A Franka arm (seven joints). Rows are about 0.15 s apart.
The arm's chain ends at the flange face. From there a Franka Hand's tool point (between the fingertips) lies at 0.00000 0.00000 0.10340 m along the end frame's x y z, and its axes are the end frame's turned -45 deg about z.
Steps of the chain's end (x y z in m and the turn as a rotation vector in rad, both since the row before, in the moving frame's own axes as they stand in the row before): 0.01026 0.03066 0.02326 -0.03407 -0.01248 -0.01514; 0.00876 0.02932 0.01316 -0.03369 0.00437 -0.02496; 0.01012 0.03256 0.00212 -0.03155 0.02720 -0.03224; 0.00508 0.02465 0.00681 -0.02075 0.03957 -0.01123; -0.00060 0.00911 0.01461 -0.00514 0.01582 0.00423; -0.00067 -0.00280 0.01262 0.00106 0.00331 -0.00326
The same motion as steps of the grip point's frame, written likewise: -0.01782 0.03054 0.02319 -0.01527 -0.03292 -0.01514; -0.01665 0.02974 0.01310 -0.02691 -0.02073 -0.02496; -0.01612 0.03448 0.00203 -0.04154 -0.00308 -0.03224; -0.01244 0.02542 0.00671 -0.04265 0.01331 -0.01123; -0.00609 0.00755 0.01460 -0.01482 0.00755 0.00423; 0.00183 -0.00229 0.01262 -0.00159 0.00309 -0.00326
